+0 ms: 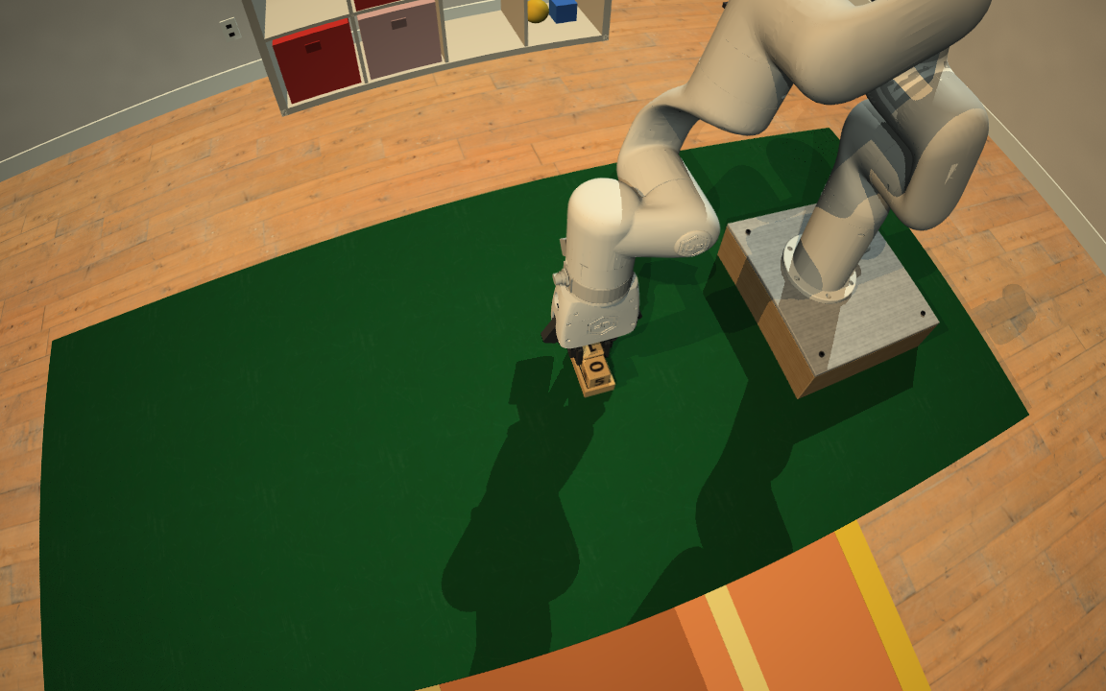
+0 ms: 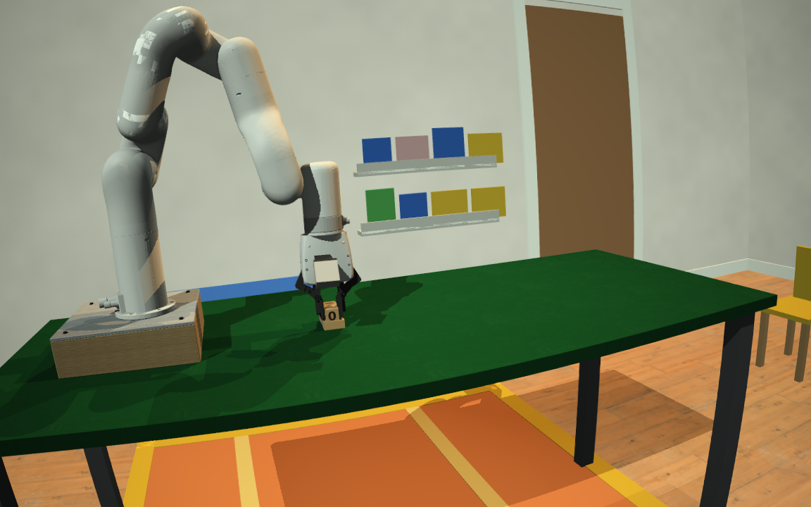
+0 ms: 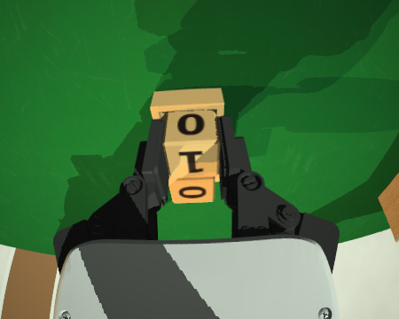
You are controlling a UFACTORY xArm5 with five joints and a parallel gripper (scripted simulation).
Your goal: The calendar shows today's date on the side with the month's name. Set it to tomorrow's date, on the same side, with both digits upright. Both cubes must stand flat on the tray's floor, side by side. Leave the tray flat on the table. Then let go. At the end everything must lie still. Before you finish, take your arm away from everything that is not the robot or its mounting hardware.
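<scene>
The wooden tray lies 3 cm below my hand and 2 cm to the left of it. Also, from my hand: date cube: 3 cm to the left, 2 cm below, 1 cm ahead.
</scene>
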